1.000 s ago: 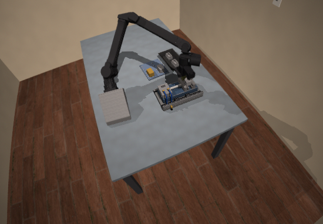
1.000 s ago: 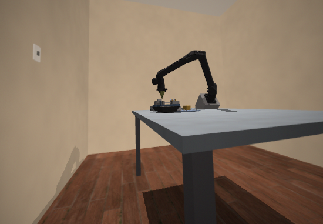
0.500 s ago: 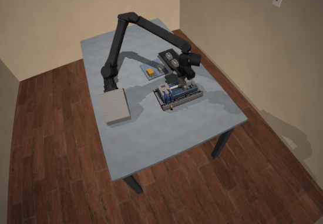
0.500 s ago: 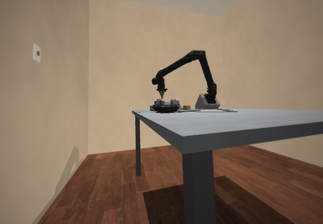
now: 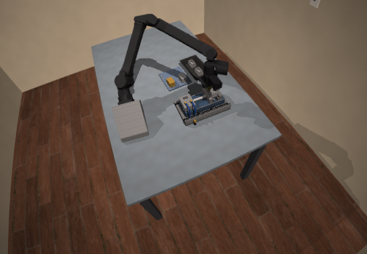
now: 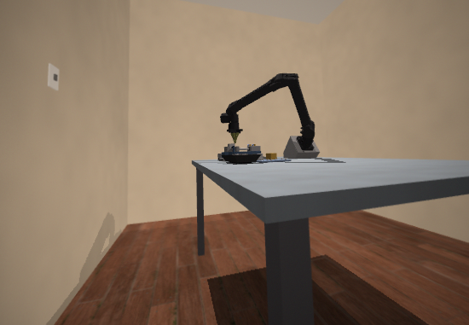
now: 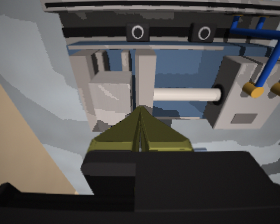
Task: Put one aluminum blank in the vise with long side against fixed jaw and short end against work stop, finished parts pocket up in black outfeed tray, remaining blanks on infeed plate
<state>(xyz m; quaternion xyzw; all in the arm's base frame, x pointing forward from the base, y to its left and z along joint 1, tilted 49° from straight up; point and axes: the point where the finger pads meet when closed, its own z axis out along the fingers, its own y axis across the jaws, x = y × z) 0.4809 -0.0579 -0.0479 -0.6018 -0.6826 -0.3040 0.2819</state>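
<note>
Right now the blue vise base is 40 mm behind my hand and 90 mm below it. Round my hand: yellow brass blank (180 mm behind, 240 mm to the left, 100 mm below).
</note>
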